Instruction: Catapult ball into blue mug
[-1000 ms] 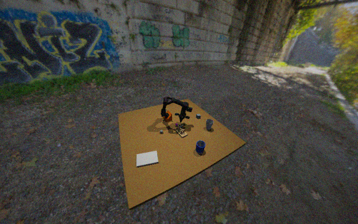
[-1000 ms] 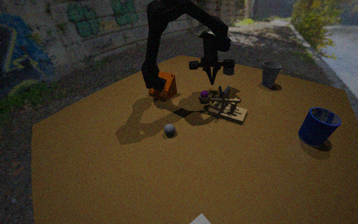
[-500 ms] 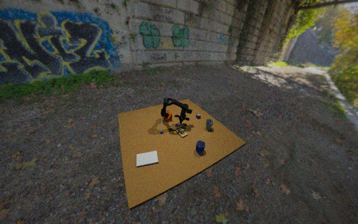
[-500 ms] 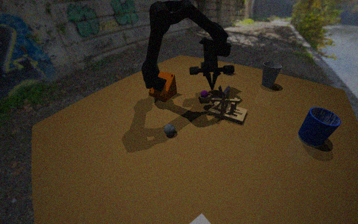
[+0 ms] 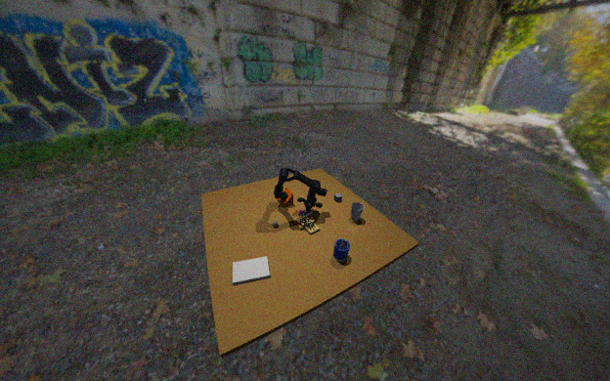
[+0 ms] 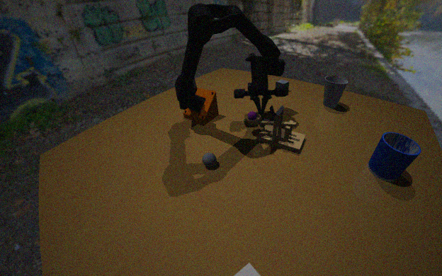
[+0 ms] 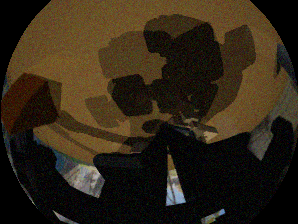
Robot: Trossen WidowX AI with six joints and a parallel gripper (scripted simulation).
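My gripper tip is now 10 mm past the purple ball, 50 mm to the left of it and 20 mm below it. The rest, counted from my gripper tip: wooden catapult 60 mm ahead, 20 mm to the right, 20 mm above; small cube 70 mm behind, 360 mm to the left, 10 mm below; grey ball 20 mm behind, 250 mm to the right, 20 mm below.
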